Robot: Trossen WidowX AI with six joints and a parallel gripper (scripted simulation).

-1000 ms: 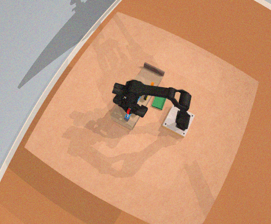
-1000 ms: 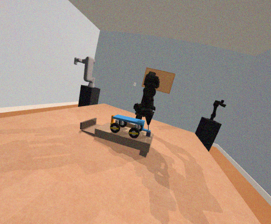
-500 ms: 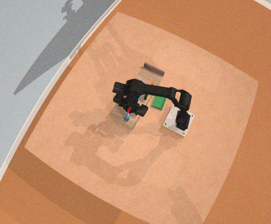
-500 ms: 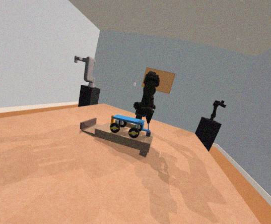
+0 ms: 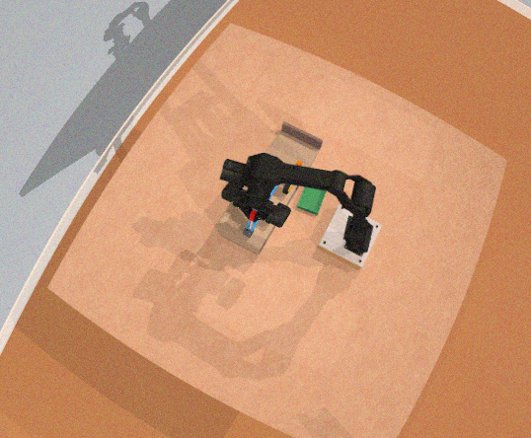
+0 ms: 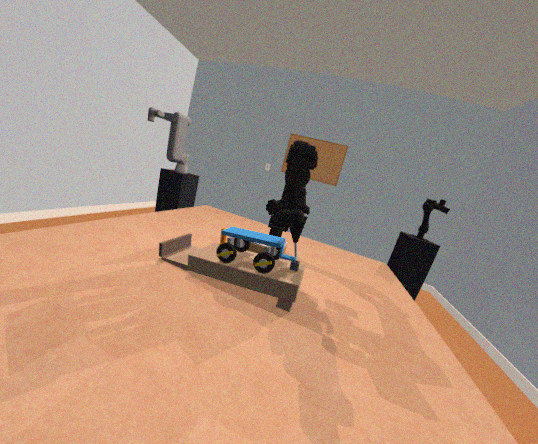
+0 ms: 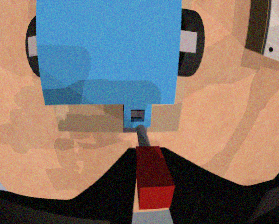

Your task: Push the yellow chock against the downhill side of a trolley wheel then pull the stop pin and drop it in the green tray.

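Now: the green tray 21 cm to the right of my gripper tip, 18 cm below it and 11 cm behind it. Round my gripper tip: blue trolley 12 cm to the right, 6 cm below, 2 cm ahead; then red-headed stop pin right at my gripper tip; then ramp 12 cm to the right, 12 cm below, 2 cm ahead.
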